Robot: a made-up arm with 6 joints. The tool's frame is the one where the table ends. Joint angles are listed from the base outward.
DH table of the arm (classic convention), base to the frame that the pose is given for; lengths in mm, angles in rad. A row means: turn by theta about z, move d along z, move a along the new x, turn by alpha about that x. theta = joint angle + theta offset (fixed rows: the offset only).
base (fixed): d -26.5  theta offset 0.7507  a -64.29  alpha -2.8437
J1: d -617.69  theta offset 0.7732  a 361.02  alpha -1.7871
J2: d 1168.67  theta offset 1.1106  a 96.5  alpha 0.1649
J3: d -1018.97  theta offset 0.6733  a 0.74  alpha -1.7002
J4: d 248.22  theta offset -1.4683  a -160  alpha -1.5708
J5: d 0  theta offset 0.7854  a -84.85  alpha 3.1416
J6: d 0  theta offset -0.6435  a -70.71  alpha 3.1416
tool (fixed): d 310  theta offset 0.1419  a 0  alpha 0
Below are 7 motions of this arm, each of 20 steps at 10 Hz.
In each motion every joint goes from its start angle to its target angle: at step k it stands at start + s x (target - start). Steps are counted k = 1, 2, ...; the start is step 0. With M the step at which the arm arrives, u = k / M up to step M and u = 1 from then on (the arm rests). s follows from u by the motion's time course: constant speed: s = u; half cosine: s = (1 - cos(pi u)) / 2; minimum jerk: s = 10 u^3 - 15 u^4 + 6 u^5.
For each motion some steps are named. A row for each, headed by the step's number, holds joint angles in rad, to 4 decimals.
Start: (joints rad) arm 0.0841 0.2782 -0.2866 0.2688 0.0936 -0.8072
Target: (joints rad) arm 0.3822 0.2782 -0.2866 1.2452 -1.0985 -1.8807
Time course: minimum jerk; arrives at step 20
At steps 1, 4, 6, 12, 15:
1: 0.0844 0.2782 -0.2866 0.2699 0.0922 -0.8084
4: 0.1014 0.2782 -0.2866 0.3254 0.0246 -0.8694
6: 0.1327 0.2782 -0.2866 0.4280 -0.1008 -0.9823
12: 0.2876 0.2782 -0.2866 0.9353 -0.7201 -1.5399
15: 0.3513 0.2782 -0.2866 1.1441 -0.9751 -1.7696

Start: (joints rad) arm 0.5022 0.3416 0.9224 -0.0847 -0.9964 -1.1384
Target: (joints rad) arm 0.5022 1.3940 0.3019 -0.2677 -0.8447 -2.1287
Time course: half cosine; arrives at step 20
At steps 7, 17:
7: 0.5022 0.6289 0.7530 -0.1347 -0.9550 -1.4088
17: 0.5022 1.3366 0.3357 -0.2577 -0.8530 -2.0747

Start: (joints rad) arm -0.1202 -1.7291 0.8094 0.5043 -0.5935 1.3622
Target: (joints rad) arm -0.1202 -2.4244 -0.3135 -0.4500 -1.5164 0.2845
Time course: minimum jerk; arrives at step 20
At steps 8, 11, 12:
8: -0.1202 -1.9498 0.4529 0.2014 -0.8865 1.0201
11: -0.1202 -2.1415 0.1434 -0.0617 -1.1409 0.7230
12: -0.1202 -2.2037 0.0430 -0.1471 -1.2234 0.6266

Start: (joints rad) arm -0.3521 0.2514 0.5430 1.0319 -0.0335 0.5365
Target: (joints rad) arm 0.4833 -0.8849 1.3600 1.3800 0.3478 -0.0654
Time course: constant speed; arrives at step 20
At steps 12, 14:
12: 0.1491 -0.4304 1.0332 1.2408 0.1953 0.1754
14: 0.2327 -0.5440 1.1149 1.2756 0.2334 0.1152

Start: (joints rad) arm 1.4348 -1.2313 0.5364 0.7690 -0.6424 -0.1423
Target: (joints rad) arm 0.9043 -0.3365 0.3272 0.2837 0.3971 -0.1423
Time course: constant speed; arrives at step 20
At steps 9, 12, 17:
9: 1.1961 -0.8286 0.4423 0.5506 -0.1746 -0.1423
12: 1.1165 -0.6944 0.4109 0.4778 -0.0187 -0.1423
17: 0.9839 -0.4707 0.3586 0.3565 0.2412 -0.1423

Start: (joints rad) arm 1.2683 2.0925 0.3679 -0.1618 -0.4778 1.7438
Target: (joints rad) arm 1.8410 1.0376 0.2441 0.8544 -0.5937 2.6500
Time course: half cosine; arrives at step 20
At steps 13, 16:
13: 1.6847 1.3256 0.2779 0.5770 -0.5621 2.4026
16: 1.7863 1.1383 0.2559 0.7574 -0.5826 2.5635

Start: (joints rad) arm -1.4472 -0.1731 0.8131 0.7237 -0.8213 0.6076
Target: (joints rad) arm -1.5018 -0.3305 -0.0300 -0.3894 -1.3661 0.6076
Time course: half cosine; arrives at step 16
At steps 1, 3, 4, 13, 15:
1: -1.4477 -0.1746 0.8050 0.7130 -0.8265 0.6076
3: -1.4518 -0.1864 0.7421 0.6299 -0.8672 0.6076
4: -1.4552 -0.1962 0.6896 0.5607 -0.9011 0.6076
13: -1.4972 -0.3172 0.0410 -0.2956 -1.3202 0.6076
15: -1.5013 -0.3290 -0.0219 -0.3787 -1.3609 0.6076

